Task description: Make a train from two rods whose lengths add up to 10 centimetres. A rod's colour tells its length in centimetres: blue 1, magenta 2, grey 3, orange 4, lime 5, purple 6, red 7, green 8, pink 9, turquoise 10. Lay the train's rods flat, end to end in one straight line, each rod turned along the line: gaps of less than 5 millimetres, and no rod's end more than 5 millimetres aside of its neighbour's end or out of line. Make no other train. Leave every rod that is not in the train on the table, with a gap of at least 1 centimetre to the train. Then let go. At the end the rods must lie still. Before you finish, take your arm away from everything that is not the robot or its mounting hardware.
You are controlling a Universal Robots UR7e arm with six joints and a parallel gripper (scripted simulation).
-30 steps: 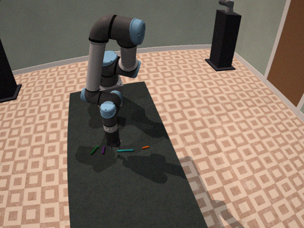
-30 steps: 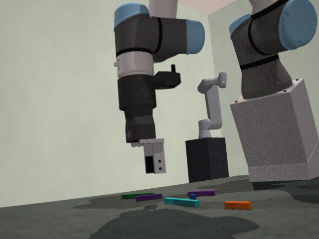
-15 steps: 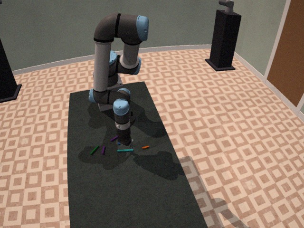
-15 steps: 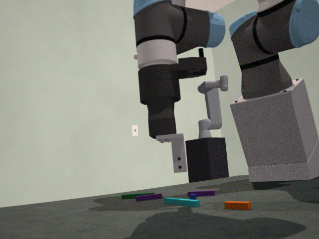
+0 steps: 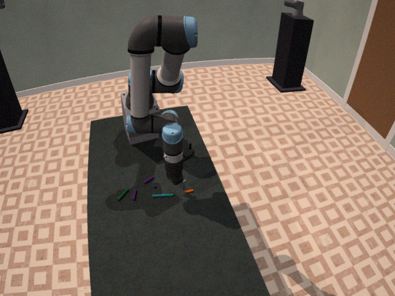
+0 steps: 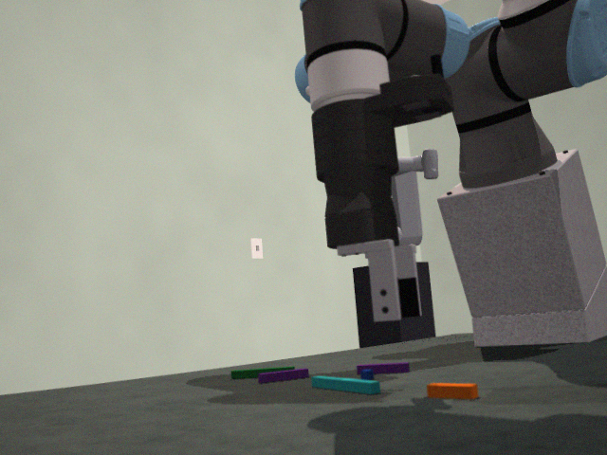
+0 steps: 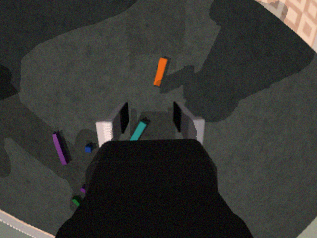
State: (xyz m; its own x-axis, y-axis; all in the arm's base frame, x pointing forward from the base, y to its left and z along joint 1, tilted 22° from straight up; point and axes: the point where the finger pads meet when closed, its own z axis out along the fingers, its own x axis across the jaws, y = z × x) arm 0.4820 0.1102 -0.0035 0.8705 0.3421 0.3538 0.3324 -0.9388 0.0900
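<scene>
Right now my hand is 4 cm to the right of the orange rod and 8 cm above it. From my hand the other things lie so: purple rod (4 cm behind, 22 cm to the right, 8 cm below); turquoise rod (1 cm behind, 8 cm to the right, 8 cm below); small blue rod (7 cm behind, 11 cm to the right, 8 cm below).
</scene>
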